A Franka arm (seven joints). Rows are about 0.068 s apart.
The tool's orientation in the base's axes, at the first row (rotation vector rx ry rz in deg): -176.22 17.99 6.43
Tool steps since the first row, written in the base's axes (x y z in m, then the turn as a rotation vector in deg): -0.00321 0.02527 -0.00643 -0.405 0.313 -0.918; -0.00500 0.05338 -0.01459 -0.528 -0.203 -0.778; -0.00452 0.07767 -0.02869 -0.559 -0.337 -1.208; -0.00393 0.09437 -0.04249 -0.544 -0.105 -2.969; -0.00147 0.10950 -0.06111 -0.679 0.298 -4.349; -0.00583 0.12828 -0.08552 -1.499 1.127 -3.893; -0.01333 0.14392 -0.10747 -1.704 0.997 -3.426; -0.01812 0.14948 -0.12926 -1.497 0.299 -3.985
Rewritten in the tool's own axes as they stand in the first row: -0.00769 -0.02381 0.00801 -0.388 -0.187 0.959; -0.01443 -0.05061 0.01781 -0.415 0.337 0.799; -0.01774 -0.07391 0.03316 -0.386 0.492 1.222; -0.01944 -0.08981 0.04779 -0.282 0.333 2.989; -0.01863 -0.10436 0.06700 -0.388 0.022 4.395; -0.02476 -0.12086 0.09265 -1.390 -0.641 4.041; -0.03353 -0.13375 0.11588 -1.600 -0.491 3.582; -0.03764 -0.13734 0.13821 -1.215 0.173 4.087
